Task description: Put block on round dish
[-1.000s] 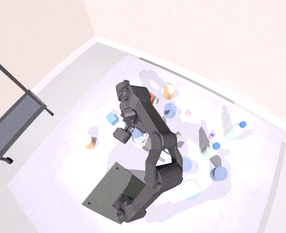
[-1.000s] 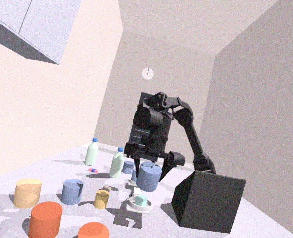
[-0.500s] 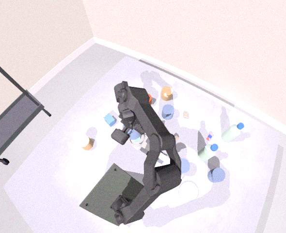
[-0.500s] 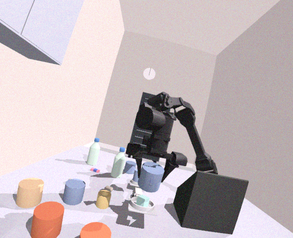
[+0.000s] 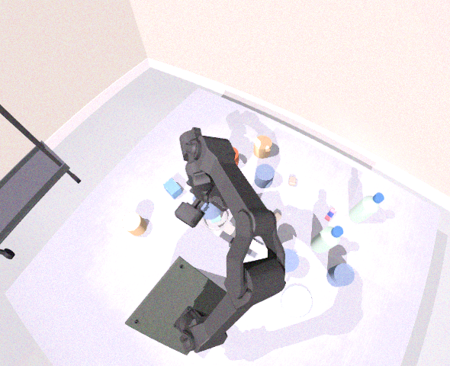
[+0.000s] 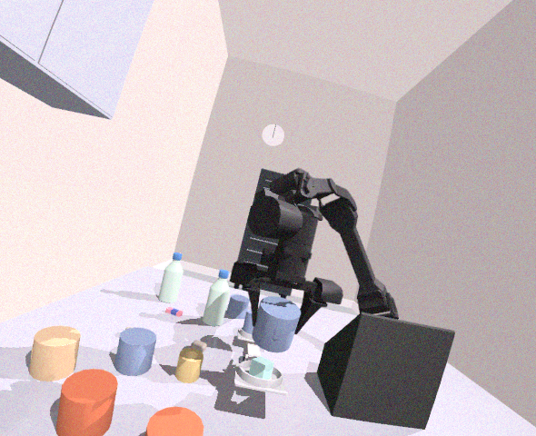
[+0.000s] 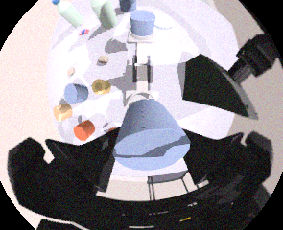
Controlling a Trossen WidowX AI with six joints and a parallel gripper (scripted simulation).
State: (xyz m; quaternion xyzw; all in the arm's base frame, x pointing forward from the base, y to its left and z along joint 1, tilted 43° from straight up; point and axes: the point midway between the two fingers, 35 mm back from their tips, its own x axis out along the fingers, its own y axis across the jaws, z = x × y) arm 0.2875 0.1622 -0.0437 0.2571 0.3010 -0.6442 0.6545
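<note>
Now: the block 10 mm to the right of my gripper tip and 80 mm below it. Round my gripper tip: small balance: 10 mm ahead, 140 mm to the right, 130 mm below; yellow ring: 140 mm ahead, 70 mm to the right, 150 mm below; round dish: 60 mm behind, 380 mm to the right, 170 mm below.
</note>
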